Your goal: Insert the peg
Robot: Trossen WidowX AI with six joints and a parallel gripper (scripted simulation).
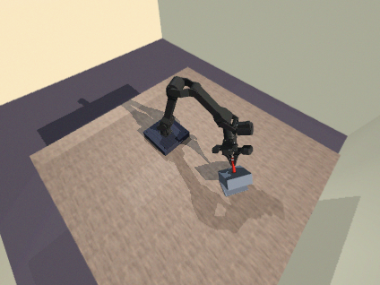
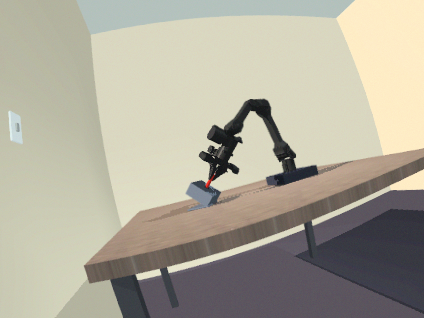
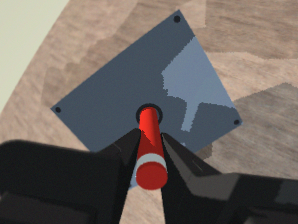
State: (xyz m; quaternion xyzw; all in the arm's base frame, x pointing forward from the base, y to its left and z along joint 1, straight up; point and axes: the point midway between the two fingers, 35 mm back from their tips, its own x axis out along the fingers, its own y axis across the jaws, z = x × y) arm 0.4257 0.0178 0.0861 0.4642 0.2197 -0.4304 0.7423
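Now: the sloped panel 50 mm below my gripper tip, 30 mm to the right of it and 30 mm ahead of it. From my gripper tip the other things lie so: peg 10 mm to the left, 10 mm behind, 10 mm above; wedge support 100 mm below, 50 mm ahead, 40 mm to the right.
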